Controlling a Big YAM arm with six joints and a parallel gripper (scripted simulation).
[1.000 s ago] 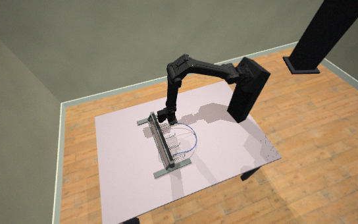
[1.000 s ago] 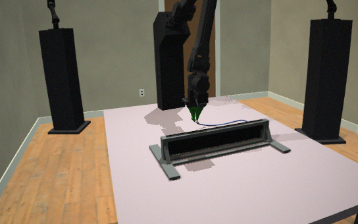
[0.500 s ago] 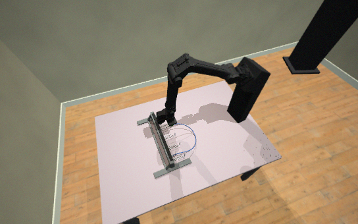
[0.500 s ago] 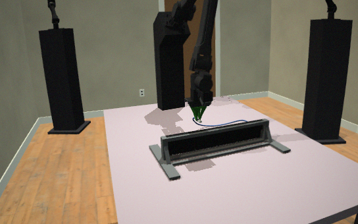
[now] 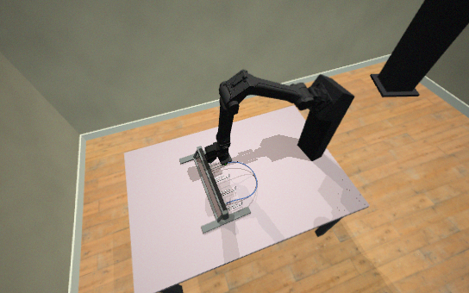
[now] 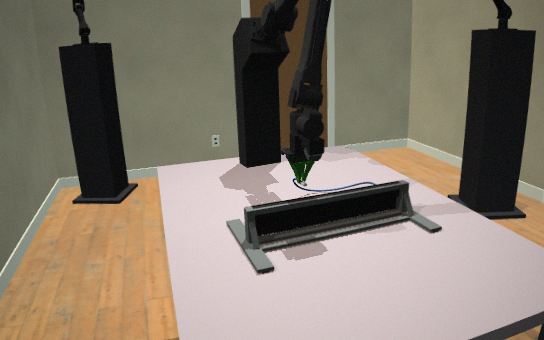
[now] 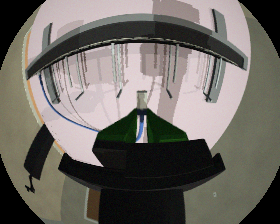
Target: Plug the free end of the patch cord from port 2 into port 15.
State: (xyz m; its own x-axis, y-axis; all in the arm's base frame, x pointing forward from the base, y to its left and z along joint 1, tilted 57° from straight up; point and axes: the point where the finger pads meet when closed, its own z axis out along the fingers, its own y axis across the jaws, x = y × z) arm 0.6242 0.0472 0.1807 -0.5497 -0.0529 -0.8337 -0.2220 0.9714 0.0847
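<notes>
Now: the plug 20 mm ahead of my hand and 10 mm to the left of it.
</notes>
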